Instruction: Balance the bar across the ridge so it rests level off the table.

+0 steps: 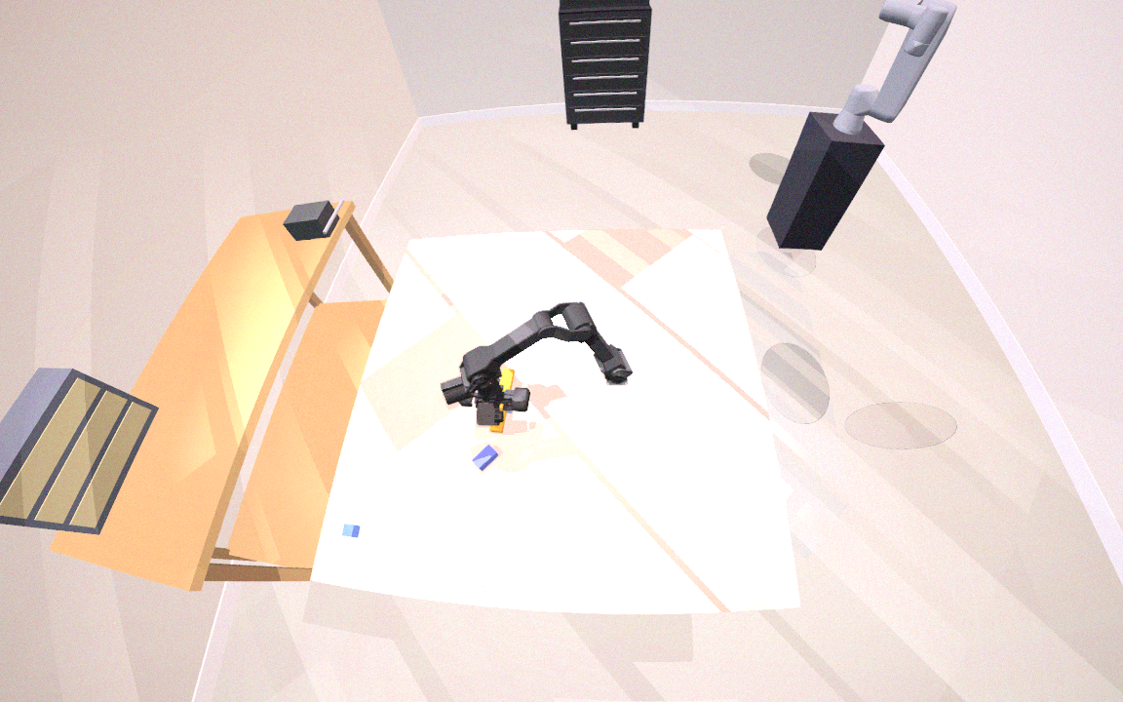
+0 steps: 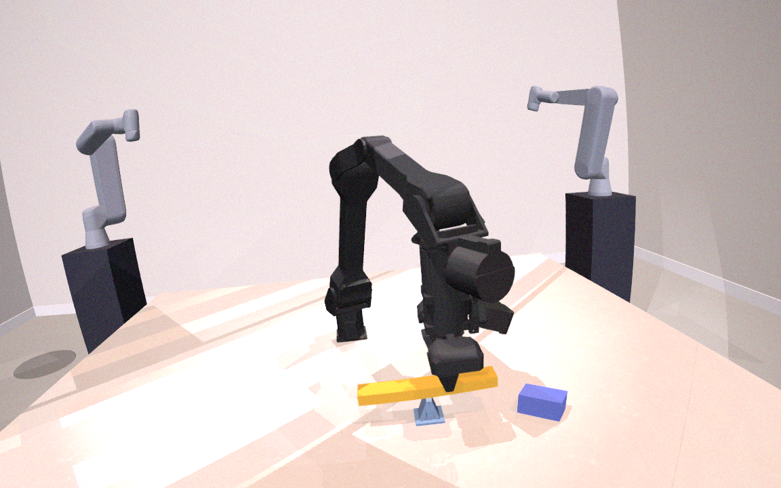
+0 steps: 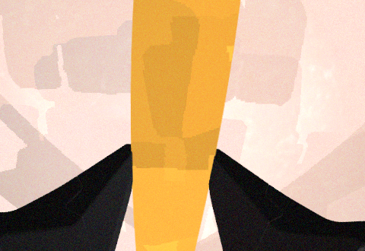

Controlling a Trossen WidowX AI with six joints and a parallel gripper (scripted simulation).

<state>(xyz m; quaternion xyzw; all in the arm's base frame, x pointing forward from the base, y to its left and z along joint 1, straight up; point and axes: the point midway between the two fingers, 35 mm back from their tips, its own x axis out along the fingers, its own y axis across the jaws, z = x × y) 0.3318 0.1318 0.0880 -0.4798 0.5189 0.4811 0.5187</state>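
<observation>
The bar is 3 cm to the right of my gripper tip. Round my gripper tip: small blue cube 41 cm ahead, 37 cm to the left, 4 cm below.
</observation>
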